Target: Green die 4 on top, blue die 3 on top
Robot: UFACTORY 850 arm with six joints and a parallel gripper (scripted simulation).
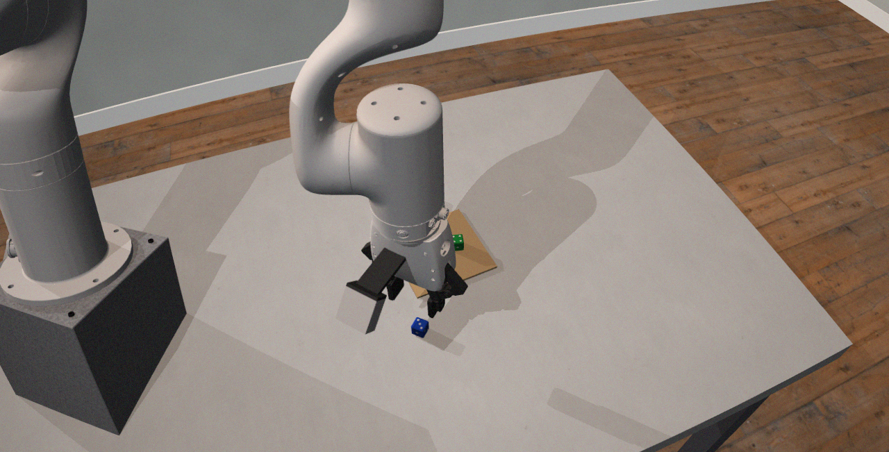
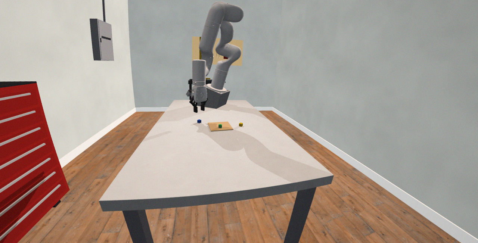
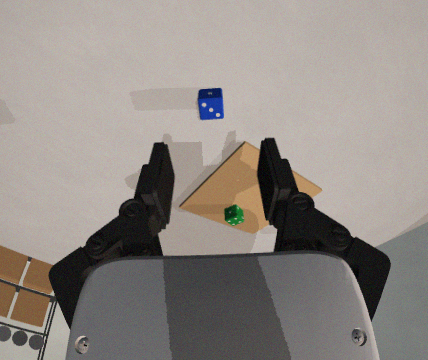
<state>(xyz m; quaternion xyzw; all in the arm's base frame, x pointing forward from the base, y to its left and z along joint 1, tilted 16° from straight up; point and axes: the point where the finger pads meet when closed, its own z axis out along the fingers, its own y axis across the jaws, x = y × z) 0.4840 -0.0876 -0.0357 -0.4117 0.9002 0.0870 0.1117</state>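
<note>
Now: the blue die 90 mm below my hand. From my hand the other things lie so: tan mat (60 mm ahead, 140 mm to the left, 90 mm below); then yellow die (50 mm ahead, 280 mm to the left, 90 mm below); then green die (90 mm ahead, 140 mm to the left, 80 mm below).
</note>
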